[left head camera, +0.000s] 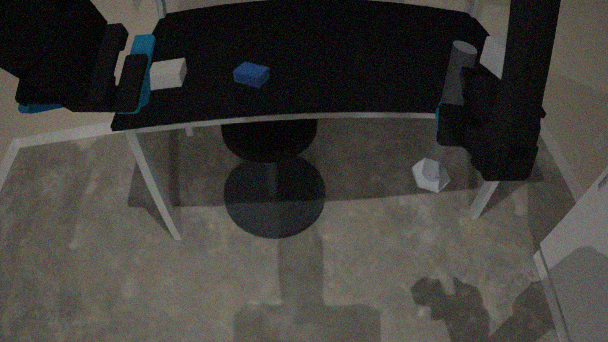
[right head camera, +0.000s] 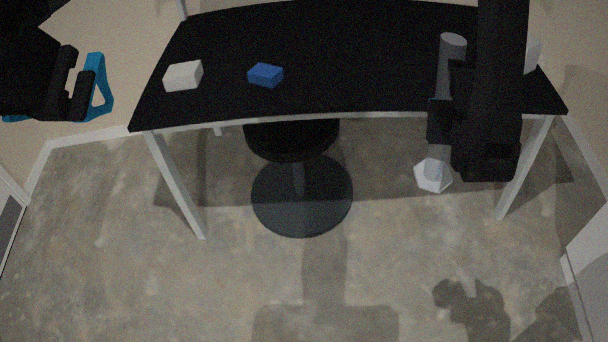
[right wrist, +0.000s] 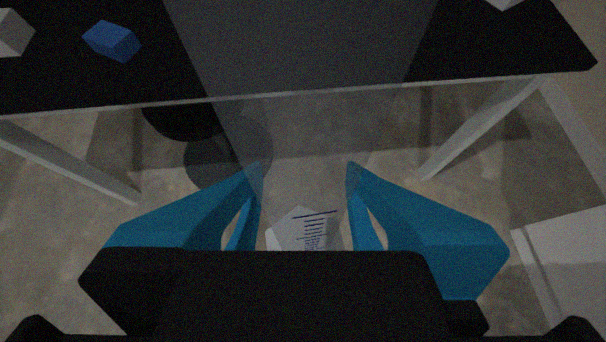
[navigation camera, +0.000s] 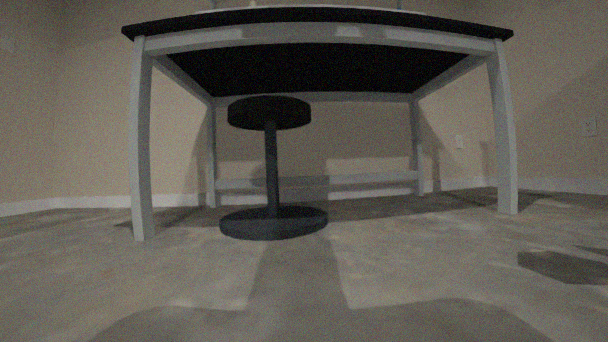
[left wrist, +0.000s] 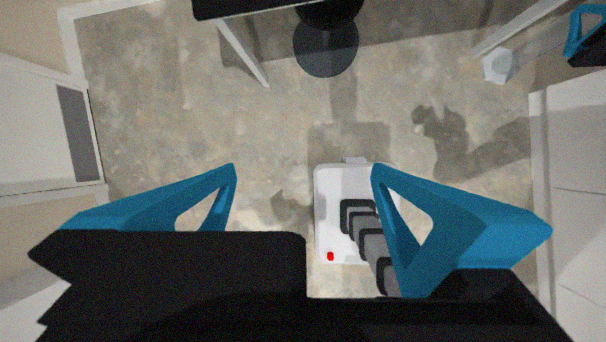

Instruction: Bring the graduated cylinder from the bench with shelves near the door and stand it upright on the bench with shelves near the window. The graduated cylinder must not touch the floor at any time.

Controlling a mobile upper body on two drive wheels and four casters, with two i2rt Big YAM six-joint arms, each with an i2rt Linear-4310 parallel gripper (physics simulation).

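Frame: origin at the left arm's base, x back, y right, z up, level; centimetres.
Where they show: left gripper, fingertip midpoint: (left head camera: 109,98) (right head camera: 82,106) (left wrist: 303,170); right gripper, fingertip midpoint: (left head camera: 446,114) (right wrist: 304,171) (left wrist: 591,7).
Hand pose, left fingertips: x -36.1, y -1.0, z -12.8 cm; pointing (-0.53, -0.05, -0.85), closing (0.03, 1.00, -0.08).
Observation:
After its pixels a point has its place.
The clear graduated cylinder (left head camera: 454,75) {y 43.8, x -58.0, z -26.1 cm} (right head camera: 444,72) {y 43.9, x -57.9, z -26.6 cm} (right wrist: 312,125) {y 45.6, x -57.1, z -28.6 cm}, with a white hexagonal base, hangs roughly upright in front of the bench edge, above the floor. Its base also shows in the left wrist view (left wrist: 498,66) {y 43.4, x -57.1, z -50.6 cm}. My right gripper (left head camera: 442,120) {y 45.5, x -59.9, z -37.0 cm} (right head camera: 434,120) {y 45.5, x -59.9, z -37.0 cm} (right wrist: 304,171) {y 45.5, x -59.9, z -37.0 cm} is shut on the cylinder's body. My left gripper (left head camera: 90,107) {y -1.0, x -36.1, z -12.8 cm} (right head camera: 57,119) {y -1.0, x -36.1, z -12.8 cm} (left wrist: 303,170) {y -1.0, x -36.1, z -12.8 cm} is open and empty, at the left of both head views. A black-topped bench (left head camera: 325,60) {y 26.2, x -113.8, z -64.8 cm} (right head camera: 350,60) {y 29.2, x -113.6, z -64.8 cm} (navigation camera: 320,15) {y 29.0, x -92.3, z -67.3 cm} stands ahead; the frames do not show whether it is the door or window one.
A white box (left head camera: 168,74) {y -23.0, x -102.5, z -59.2 cm} (right head camera: 182,76) {y -23.4, x -102.6, z -59.2 cm} and a blue block (left head camera: 251,75) {y 4.3, x -100.4, z -60.8 cm} (right head camera: 265,75) {y 4.5, x -100.7, z -60.8 cm} (right wrist: 111,40) {y 5.6, x -101.3, z -60.8 cm} lie on the bench. A round stool (left head camera: 275,220) {y 8.2, x -100.7, z -138.0 cm} (right head camera: 301,220) {y 8.0, x -100.7, z -138.0 cm} (left wrist: 325,55) {y 6.5, x -107.3, z -138.0 cm} (navigation camera: 272,225) {y 8.9, x -100.5, z -138.0 cm} stands partly under it. White cabinets (left wrist: 575,150) {y 137.2, x -35.7, z -114.2 cm} (left wrist: 30,130) {y -179.7, x -59.4, z -105.4 cm} flank the floor.

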